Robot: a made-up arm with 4 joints. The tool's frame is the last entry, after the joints.
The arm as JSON. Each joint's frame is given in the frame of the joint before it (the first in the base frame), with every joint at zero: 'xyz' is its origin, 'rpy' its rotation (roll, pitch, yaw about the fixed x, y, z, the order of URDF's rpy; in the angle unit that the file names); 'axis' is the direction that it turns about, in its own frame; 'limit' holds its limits. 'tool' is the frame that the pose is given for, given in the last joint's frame.
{
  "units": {
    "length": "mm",
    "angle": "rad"
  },
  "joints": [
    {
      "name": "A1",
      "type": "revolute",
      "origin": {
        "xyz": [
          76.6,
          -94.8,
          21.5
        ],
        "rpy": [
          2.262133,
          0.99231,
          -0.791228
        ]
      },
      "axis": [
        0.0,
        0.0,
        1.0
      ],
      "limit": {
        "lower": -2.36,
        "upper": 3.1
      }
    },
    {
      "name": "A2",
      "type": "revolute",
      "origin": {
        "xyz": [
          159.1,
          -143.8,
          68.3
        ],
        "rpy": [
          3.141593,
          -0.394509,
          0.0
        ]
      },
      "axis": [
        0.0,
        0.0,
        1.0
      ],
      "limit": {
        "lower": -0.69,
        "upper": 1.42
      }
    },
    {
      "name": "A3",
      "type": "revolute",
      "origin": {
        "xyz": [
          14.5,
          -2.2,
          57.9
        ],
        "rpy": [
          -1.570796,
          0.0,
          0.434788
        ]
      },
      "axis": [
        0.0,
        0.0,
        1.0
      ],
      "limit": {
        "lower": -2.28,
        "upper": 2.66
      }
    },
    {
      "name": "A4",
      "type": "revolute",
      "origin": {
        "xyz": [
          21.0,
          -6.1,
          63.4
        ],
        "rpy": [
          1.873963,
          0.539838,
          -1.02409
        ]
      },
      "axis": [
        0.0,
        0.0,
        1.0
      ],
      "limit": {
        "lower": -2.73,
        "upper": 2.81
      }
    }
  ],
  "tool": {
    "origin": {
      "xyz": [
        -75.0,
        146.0,
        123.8
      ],
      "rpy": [
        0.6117,
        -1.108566,
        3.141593
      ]
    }
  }
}
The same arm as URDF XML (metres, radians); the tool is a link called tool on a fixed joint. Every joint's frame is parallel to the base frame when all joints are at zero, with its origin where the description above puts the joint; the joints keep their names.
<robot name="arm">
<link name="base"/>
<link name="link1"/>
<link name="link2"/>
<link name="link3"/>
<link name="link4"/>
<link name="tool"/>
<joint name="A1" type="revolute"><parent link="base"/><child link="link1"/><origin xyz="0.0766 -0.0948 0.0215" rpy="0 0 0"/><axis xyz="-0.923185 -0.161897 -0.348594"/><limit lower="-2.36" upper="3.1"/></joint>
<joint name="A2" type="revolute"><parent link="link1"/><child link="link2"/><origin xyz="-0.0019 0.0575 -0.2176" rpy="0 0 0"/><axis xyz="1 0 0"/><limit lower="-0.69" upper="1.42"/></joint>
<joint name="A3" type="revolute"><parent link="link2"/><child link="link3"/><origin xyz="0.0579 -0.0081 -0.0122" rpy="0 0 0"/><axis xyz="0 1 0"/><limit lower="-2.28" upper="2.66"/></joint>
<joint name="A4" type="revolute"><parent link="link3"/><child link="link4"/><origin xyz="0.0061 0.0634 -0.021" rpy="0 0 0"/><axis xyz="0.365084 -0.256089 0.89506"/><limit lower="-2.73" upper="2.81"/></joint>
<joint name="tool_fixed" type="fixed"><parent link="link4"/><child link="tool"/><origin xyz="0.0741 0.1264 0.1443" rpy="3.1416 -1.5708 0"/></joint>
</robot>

